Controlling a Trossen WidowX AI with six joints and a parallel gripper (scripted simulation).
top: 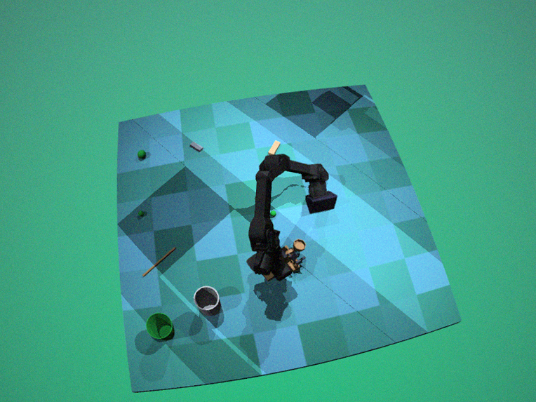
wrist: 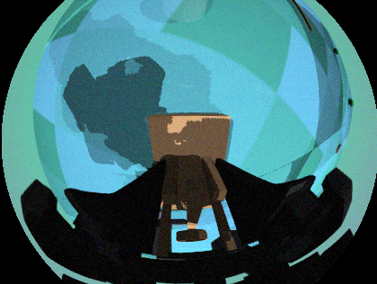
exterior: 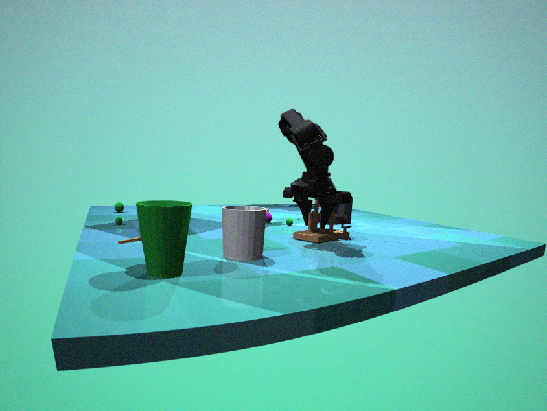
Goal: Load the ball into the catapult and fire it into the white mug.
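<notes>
Right now my gripper tip is 31 cm to the left of the purple ball, 2 cm above it and 1 cm past it. Round my gripper tip: white mug (25 cm ahead, 12 cm to the left); then wooden catapult (6 cm behind, 2 cm to the right, 2 cm above); then thin stick (43 cm ahead, 8 cm to the right, 3 cm below).
</notes>
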